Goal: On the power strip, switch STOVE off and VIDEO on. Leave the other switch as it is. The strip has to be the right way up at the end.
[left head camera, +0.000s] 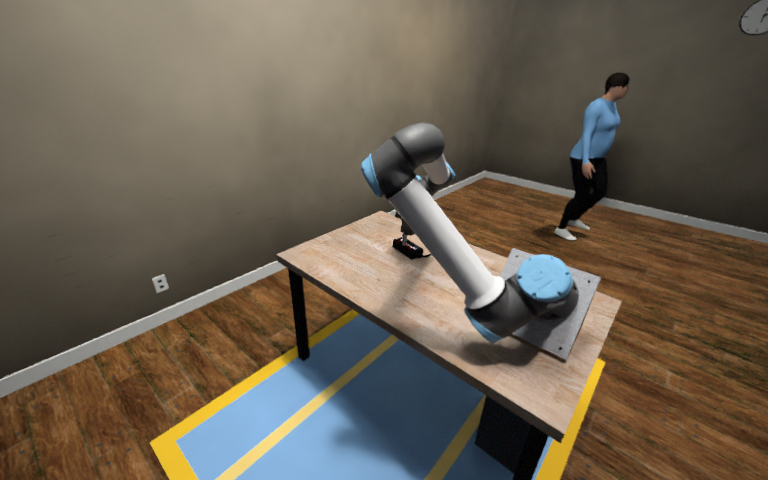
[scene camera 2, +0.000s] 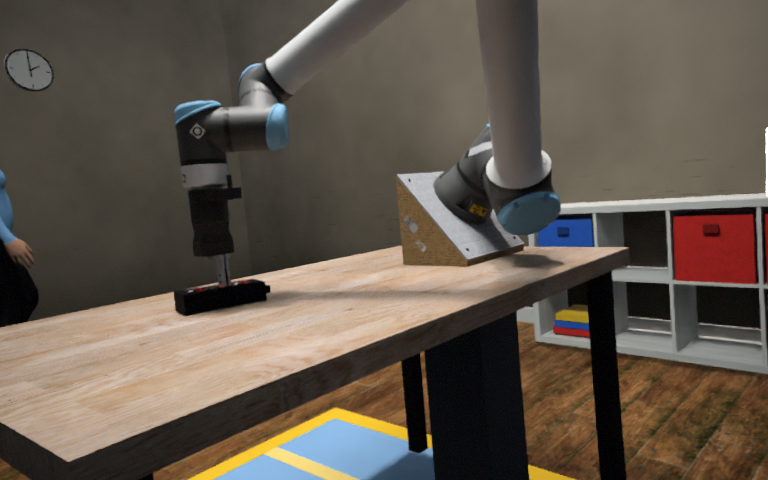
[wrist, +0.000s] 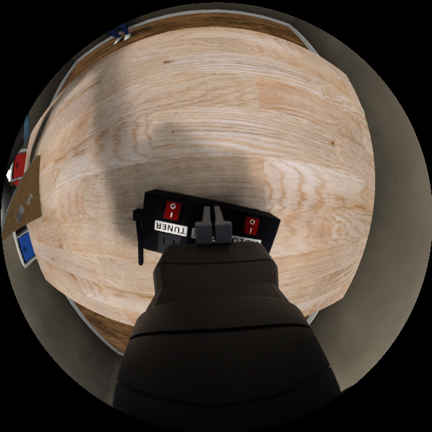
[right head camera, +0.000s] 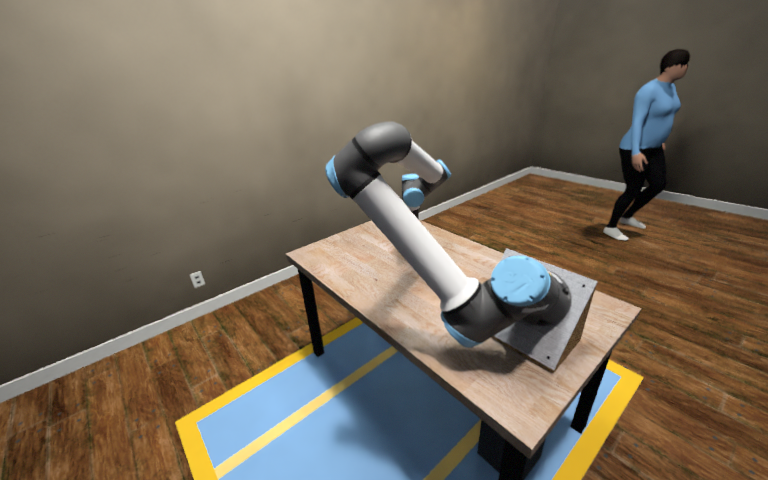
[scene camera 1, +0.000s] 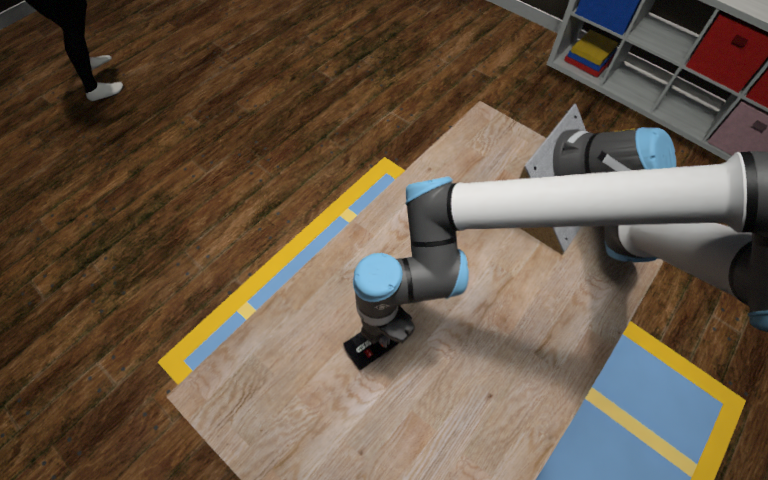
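Seen in the pictures: gripper, between the fingertips: (left head camera: 404, 245) (scene camera 2: 224, 285) (scene camera 1: 384, 343); arm's base, origin of its link: (scene camera 2: 460, 200) (scene camera 1: 570, 162).
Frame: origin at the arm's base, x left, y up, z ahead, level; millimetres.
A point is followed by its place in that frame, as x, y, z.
The black power strip (left head camera: 408, 250) @(12, -125, 701) (scene camera 1: 352, 346) @(-53, -122, 813) (scene camera 2: 203, 301) @(2, -141, 798) (wrist: 191, 212) lies on the table with its switch face up. In the wrist view, the red TUNER switch (wrist: 172, 210) is left of my fingers and the red VIDEO switch (wrist: 251, 226) is right of them. The VIDEO label is partly covered by my gripper. The middle switch is hidden behind the fingers, with an edge of its label showing. My gripper (scene camera 2: 224, 281) @(-3, -118, 748) (wrist: 211, 215) is shut and empty, pointing down at the strip's middle; I cannot tell whether it touches. The rocker positions are hard to tell.
The wooden table (left head camera: 339, 266) @(344, -163, 850) (scene camera 1: 430, 407) @(186, -163, 767) (scene camera 2: 130, 362) @(243, -163, 1012) carries the arm's slanted mount (scene camera 1: 546, 161) @(-34, 56, 107) (scene camera 2: 427, 232) @(35, -73, 181) at its other end. A short black cord (wrist: 140, 245) leaves the strip's TUNER end. A person (left head camera: 600, 127) (right head camera: 654, 116) is on the floor beyond the table.
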